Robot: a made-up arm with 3 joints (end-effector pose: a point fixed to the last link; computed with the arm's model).
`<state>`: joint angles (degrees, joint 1 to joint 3).
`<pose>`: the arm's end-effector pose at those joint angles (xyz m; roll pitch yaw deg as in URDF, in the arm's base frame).
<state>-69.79 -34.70 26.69</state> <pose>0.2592 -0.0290 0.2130 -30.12 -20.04 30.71</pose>
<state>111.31 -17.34 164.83</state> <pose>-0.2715 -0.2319 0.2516 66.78 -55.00 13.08</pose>
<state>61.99 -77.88 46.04</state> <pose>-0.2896 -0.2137 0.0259 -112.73 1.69 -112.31</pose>
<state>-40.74 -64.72 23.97</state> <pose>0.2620 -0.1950 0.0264 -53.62 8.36 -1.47</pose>
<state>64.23 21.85 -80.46</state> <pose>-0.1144 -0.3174 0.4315 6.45 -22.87 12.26</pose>
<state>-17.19 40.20 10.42</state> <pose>0.0240 -0.3204 0.4377 33.06 -47.87 -16.01</pose>
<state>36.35 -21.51 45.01</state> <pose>0.0346 -0.2930 0.1855 -50.06 -7.57 -77.05</pose>
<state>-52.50 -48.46 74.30</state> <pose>0.2964 -0.0657 0.0785 -54.86 -33.80 -19.31</pose>
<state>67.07 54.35 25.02</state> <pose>-0.1071 -0.1303 0.5612 11.64 -40.36 -90.36</pose>
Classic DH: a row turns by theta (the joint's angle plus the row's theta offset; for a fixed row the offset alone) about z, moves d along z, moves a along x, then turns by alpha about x. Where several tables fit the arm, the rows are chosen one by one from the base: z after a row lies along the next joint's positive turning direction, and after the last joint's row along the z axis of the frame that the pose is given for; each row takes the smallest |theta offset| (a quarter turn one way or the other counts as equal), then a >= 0, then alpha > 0; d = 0 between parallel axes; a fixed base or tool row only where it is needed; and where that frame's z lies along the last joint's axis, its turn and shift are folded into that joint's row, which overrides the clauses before.
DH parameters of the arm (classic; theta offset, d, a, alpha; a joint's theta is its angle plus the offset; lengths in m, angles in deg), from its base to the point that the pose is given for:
base (fixed): 18.92 0.0357 -0.0073 -156.96
joint 1: -6.13 -0.1538 -0.2582 -120.92
joint 2: -15.53 0.2443 0.2859 108.44
joint 3: -51.54 -0.0378 -0.0127 148.62
tool (fixed): -80.75 0.1396 0 0

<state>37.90 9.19 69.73</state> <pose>0.0659 -0.2670 0.3407 -26.47 -24.81 -100.70</pose>
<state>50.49 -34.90 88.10</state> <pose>-0.0408 -0.3168 0.0818 -85.94 -39.41 -103.48</pose>
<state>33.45 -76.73 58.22</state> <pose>-0.1567 -0.3134 -0.0453 -108.01 -3.65 -83.21</pose>
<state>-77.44 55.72 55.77</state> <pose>0.1225 -0.3346 0.4668 68.74 -35.71 -11.10</pose>
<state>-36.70 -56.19 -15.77</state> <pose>0.2664 -0.2334 0.0834 -18.47 21.47 28.58</pose>
